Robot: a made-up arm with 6 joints. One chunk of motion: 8 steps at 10 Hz.
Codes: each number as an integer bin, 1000 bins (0 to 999) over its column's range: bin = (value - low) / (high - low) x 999, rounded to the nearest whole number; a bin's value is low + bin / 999 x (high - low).
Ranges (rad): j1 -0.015..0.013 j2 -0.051..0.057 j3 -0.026..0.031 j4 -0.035..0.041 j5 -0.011..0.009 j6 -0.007..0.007
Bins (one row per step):
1: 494 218 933 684 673 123
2: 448 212 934 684 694 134
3: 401 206 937 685 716 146
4: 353 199 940 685 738 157
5: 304 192 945 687 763 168
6: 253 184 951 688 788 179
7: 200 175 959 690 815 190
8: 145 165 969 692 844 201
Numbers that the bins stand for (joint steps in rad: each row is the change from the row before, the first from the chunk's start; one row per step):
1: -0.00115 -0.02743 0.02723 0.01704 0.00247 -0.00528
2: -0.00244 -0.02808 0.02729 0.01704 0.00289 -0.00512
3: -0.00376 -0.02873 0.02746 0.01711 0.00333 -0.00495
4: -0.00511 -0.02949 0.02763 0.01711 0.00377 -0.00480
5: -0.00648 -0.03024 0.02792 0.01726 0.00428 -0.00465
6: -0.00791 -0.03111 0.02826 0.01734 0.00478 -0.00449
7: -0.00939 -0.03208 0.02872 0.01749 0.00532 -0.00434
8: -0.01094 -0.03316 0.02929 0.01764 0.00590 -0.00418

